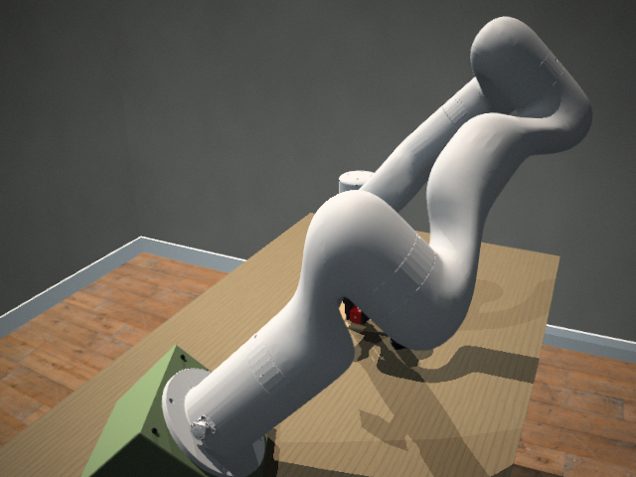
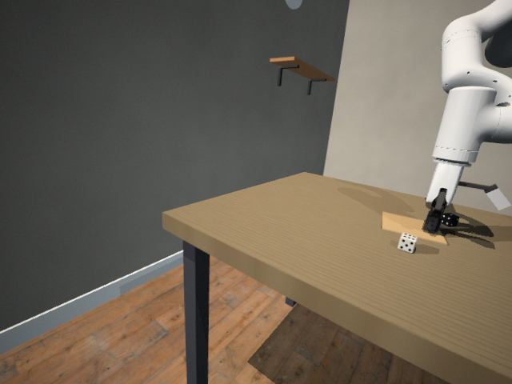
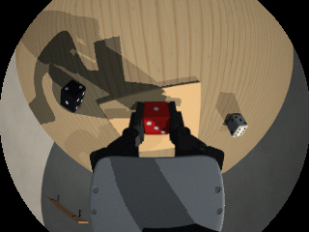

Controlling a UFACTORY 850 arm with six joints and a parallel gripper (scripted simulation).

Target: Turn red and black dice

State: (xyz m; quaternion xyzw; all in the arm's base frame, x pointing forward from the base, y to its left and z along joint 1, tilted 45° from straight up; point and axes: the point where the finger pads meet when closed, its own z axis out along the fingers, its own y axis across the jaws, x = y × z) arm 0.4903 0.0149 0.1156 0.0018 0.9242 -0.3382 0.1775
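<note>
My gripper is now 1 cm above the red die. From my hand the other things lie so: tan mat: 4 cm ahead, 3 cm below, 1 cm to the right; black die: 11 cm to the right, 5 cm behind, 2 cm below; white die: 15 cm to the left, 5 cm ahead, 2 cm below.
</note>
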